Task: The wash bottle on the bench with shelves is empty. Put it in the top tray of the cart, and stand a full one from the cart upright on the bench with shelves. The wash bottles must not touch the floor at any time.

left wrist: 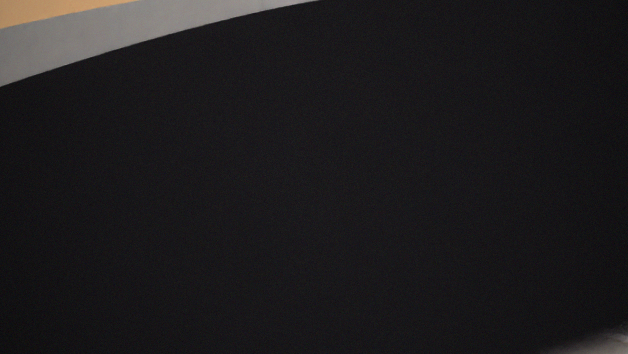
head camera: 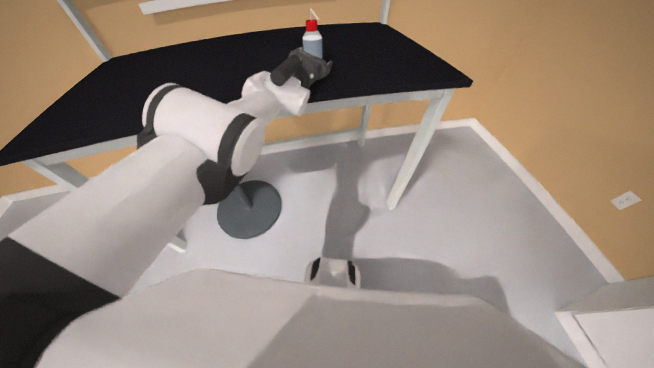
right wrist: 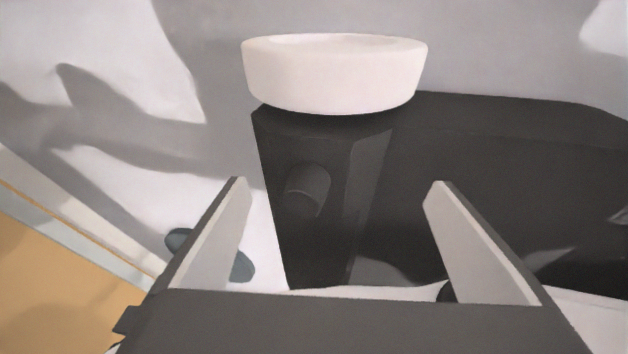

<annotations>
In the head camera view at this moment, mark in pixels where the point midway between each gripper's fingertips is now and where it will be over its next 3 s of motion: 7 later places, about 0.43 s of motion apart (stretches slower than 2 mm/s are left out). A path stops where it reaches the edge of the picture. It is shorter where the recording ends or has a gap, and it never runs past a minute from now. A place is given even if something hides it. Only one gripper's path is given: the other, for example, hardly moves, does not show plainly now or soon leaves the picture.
The left gripper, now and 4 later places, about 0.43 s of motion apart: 315,56; 314,58; 310,71; 302,92; 297,104
</annotations>
